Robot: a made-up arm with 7 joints.
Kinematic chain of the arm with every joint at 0, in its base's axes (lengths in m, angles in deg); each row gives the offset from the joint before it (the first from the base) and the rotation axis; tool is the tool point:
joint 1: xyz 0 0 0.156 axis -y
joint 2: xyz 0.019 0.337 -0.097 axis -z
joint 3: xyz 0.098 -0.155 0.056 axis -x
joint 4: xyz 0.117 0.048 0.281 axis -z
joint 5: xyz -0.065 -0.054 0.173 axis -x
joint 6: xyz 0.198 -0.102 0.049 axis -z
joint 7: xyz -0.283 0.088 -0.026 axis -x
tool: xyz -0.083 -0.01 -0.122
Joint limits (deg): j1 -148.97..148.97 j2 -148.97..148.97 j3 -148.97..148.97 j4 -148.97..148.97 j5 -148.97..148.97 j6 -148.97..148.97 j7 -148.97..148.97
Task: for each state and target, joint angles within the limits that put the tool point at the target. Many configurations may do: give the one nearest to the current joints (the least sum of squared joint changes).
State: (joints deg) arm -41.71 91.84 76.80 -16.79 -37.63 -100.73 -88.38
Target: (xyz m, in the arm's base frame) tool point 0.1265 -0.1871 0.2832
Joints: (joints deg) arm -46.04 78.63 84.12 -34.95 -50.62 -113.79 -84.23
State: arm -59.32 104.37 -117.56 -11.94 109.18 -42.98 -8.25
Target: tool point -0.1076 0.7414 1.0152
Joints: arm -85.75 118.46 -93.88 -7.25 117.84 -55.64 -5.44
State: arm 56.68 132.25 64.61 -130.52 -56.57 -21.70 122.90
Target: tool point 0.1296 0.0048 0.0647
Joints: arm 72.03 103.18 44.75 -148.97 -81.45 -60.02 109.59
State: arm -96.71 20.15 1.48 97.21 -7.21 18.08 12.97
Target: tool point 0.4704 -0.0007 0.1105
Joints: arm -68.02 36.33 -20.40 99.94 -24.77 34.42 10.03
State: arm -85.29 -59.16 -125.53 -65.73 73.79 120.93 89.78
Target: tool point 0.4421 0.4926 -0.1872
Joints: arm -59.07 -74.31 -102.98 -67.89 77.12 115.87 88.97
